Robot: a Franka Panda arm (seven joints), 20 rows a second.
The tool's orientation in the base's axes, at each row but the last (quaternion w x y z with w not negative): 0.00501, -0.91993, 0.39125, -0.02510; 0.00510, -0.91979, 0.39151, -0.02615; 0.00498, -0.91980, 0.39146, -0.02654; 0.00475, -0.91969, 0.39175, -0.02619; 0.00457, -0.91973, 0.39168, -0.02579; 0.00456, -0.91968, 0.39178, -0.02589; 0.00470, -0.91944, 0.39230, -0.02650; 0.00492, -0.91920, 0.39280, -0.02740; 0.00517, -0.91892, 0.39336, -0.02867; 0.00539, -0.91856, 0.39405, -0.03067; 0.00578, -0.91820, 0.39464, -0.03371; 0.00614, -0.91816, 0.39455, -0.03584
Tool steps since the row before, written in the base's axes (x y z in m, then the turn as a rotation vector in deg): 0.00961, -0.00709, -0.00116, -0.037, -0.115, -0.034; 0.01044, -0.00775, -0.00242, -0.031, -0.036, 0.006; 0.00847, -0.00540, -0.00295, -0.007, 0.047, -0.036; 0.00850, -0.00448, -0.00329, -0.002, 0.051, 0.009; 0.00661, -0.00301, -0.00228, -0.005, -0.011, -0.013; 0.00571, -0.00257, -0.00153, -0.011, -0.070, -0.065; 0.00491, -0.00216, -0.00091, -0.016, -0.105, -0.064; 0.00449, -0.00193, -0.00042, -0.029, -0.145, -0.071; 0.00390, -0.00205, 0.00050, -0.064, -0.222, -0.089; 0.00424, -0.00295, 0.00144, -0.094, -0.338, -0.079; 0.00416, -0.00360, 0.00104, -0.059, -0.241, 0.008; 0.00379, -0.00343, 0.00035, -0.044, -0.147, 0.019
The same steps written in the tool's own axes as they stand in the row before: 0.01171, -0.00196, 0.00171, 0.056, 0.107, 0.033; 0.01270, -0.00207, 0.00305, 0.005, 0.047, -0.007; 0.00962, -0.00226, 0.00345, -0.040, -0.026, 0.035; 0.00896, -0.00292, 0.00378, -0.038, -0.034, -0.010; 0.00664, -0.00261, 0.00265, 0.004, 0.012, 0.013; 0.00573, -0.00229, 0.00185, 0.040, 0.058, 0.065; 0.00491, -0.00202, 0.00119, 0.062, 0.086, 0.064; 0.00447, -0.00189, 0.00069, 0.081, 0.123, 0.071; 0.00419, -0.00142, -0.00025, 0.112, 0.202, 0.088; 0.00513, -0.00108, -0.00114, 0.176, 0.304, 0.078; 0.00552, -0.00057, -0.00070, 0.135, 0.208, -0.008; 0.00511, -0.00040, -0.00002, 0.078, 0.132, -0.020
